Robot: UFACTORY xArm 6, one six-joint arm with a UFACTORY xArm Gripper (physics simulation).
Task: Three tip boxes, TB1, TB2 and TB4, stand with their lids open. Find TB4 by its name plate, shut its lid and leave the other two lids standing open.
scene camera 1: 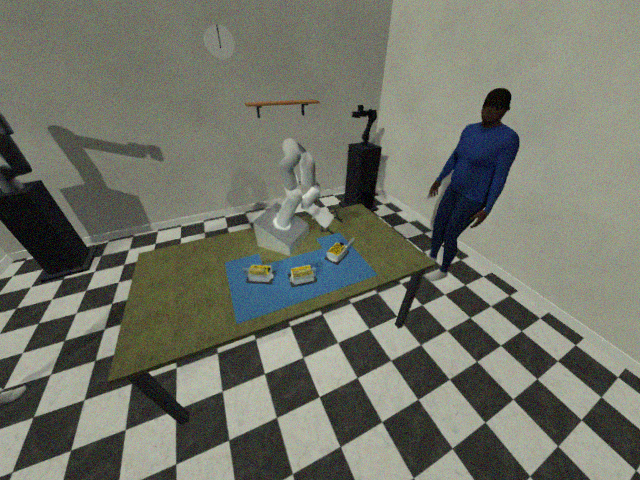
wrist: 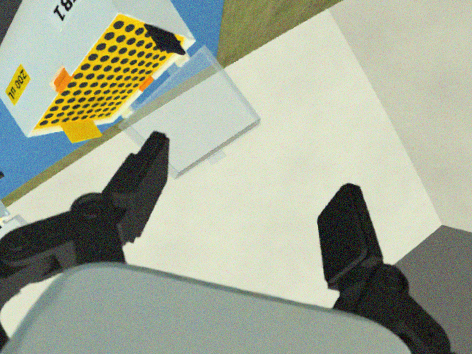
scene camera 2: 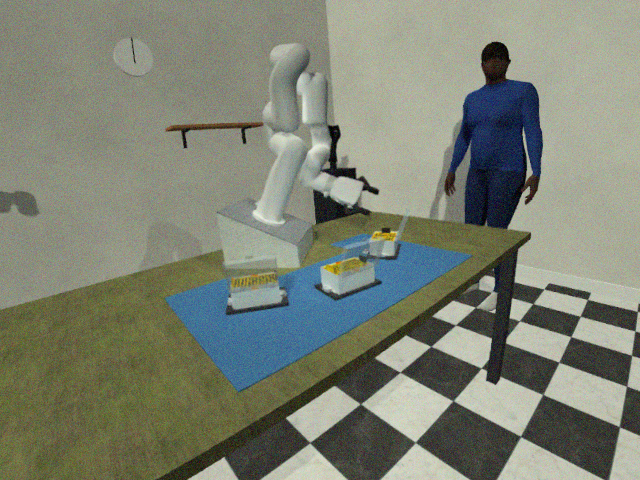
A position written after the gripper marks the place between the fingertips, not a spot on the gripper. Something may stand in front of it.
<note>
In view: the gripper (scene camera 2: 374, 203).
The gripper shows as well in the wrist view (wrist: 251, 179).
</note>
